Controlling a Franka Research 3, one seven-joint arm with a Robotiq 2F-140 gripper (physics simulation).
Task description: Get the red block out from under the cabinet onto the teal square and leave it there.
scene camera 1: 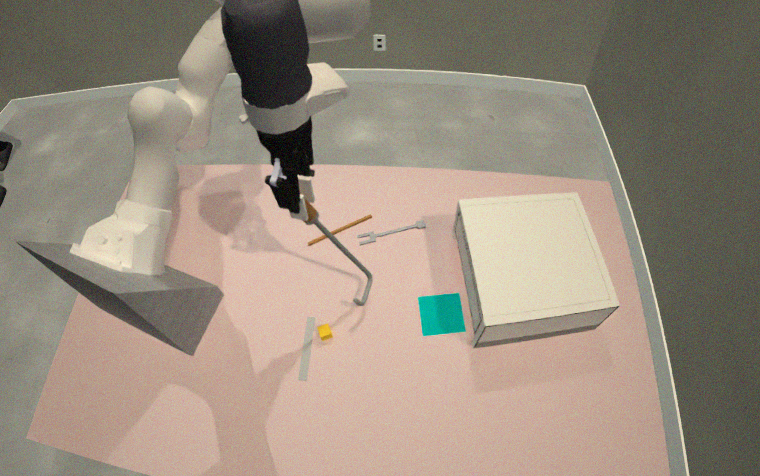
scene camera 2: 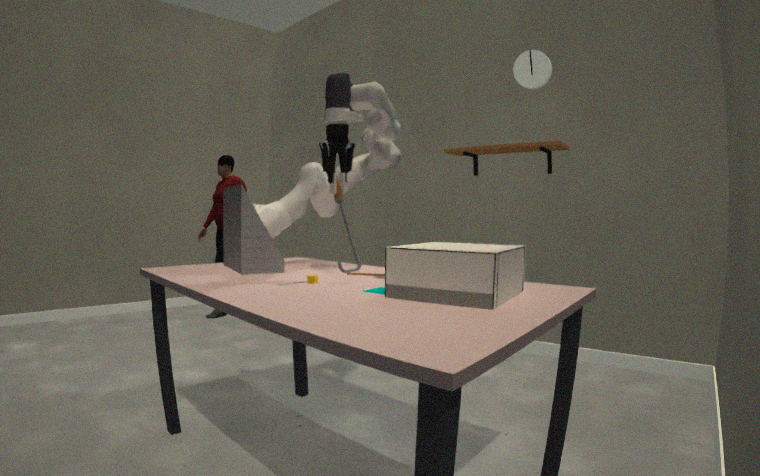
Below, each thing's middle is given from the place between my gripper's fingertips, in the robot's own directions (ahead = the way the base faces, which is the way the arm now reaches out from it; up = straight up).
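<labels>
There is the teal square [scene camera 1: 440, 314], and my hand is 270 mm short of it. My hand is also 50 mm to the left of the square, and 290 mm above it.
</labels>
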